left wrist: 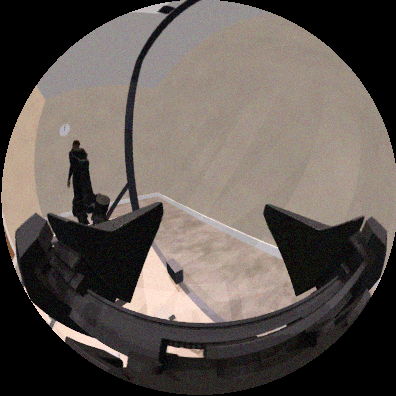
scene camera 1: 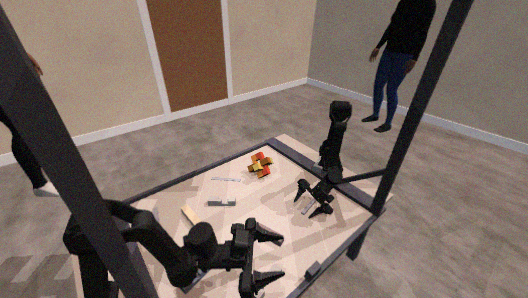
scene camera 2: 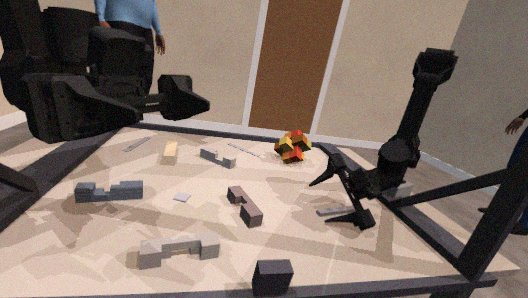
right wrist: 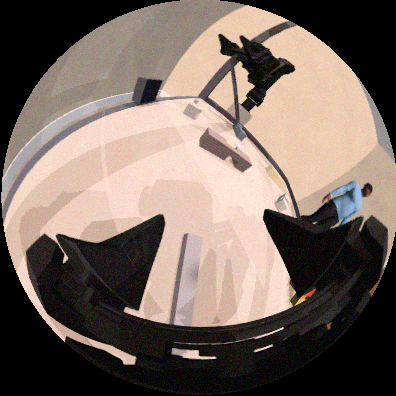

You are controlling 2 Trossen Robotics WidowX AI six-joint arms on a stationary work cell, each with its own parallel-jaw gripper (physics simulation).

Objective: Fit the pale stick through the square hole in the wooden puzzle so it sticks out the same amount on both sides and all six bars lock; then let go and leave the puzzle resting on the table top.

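Frame: origin at the left arm's base, x back, y right, z up, level; millimetres.
Seen in the pictures: left gripper, fingertip midpoint: (left wrist: 215,208) (scene camera 1: 284,254) (scene camera 2: 178,110) (right wrist: 228,34); right gripper, fingertip midpoint: (scene camera 1: 301,210) (scene camera 2: 316,203) (right wrist: 214,216); right arm's base at its link origin: (left wrist: 83,223).
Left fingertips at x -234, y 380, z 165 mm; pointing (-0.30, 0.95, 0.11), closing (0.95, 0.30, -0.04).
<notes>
Offsets run from my left fingertips to a thing's top centre.
The wooden puzzle (scene camera 1: 260,165) (scene camera 2: 293,146), a cluster of red, orange and yellow bars, rests on the table near the far edge; a sliver shows in the right wrist view (right wrist: 304,298). The pale stick {dx -190, dy -436, dz -232 mm} (scene camera 1: 190,216) (scene camera 2: 169,153) (right wrist: 274,175) lies flat on the table, apart from the puzzle. My left gripper (scene camera 1: 283,257) (scene camera 2: 173,111) (left wrist: 215,208) is open and empty above the table. My right gripper (scene camera 1: 303,208) (scene camera 2: 318,202) (right wrist: 214,216) is open and empty, low over a plain grey bar {dx -444, dy +27, dz -253 mm} (scene camera 2: 334,211) (right wrist: 187,275). The puzzle's square hole cannot be made out.
A grey notched bar {dx -311, dy -356, dz -232 mm} (scene camera 1: 221,202) (scene camera 2: 218,157) and a thin strip {dx -467, dy -415, dz -262 mm} (scene camera 1: 226,179) (scene camera 2: 243,149) lie between stick and puzzle. A brown notched bar {dx -217, dy -103, dz -232 mm} (scene camera 2: 245,206), blue-grey bar {dx +8, dy -278, dz -232 mm} (scene camera 2: 108,191) and light grey bar {dx -42, dy -52, dz -232 mm} (scene camera 2: 180,245) lie nearer. A dark block {dx -119, dy +82, dz -205 mm} (scene camera 2: 272,276) stands at the near edge.
</notes>
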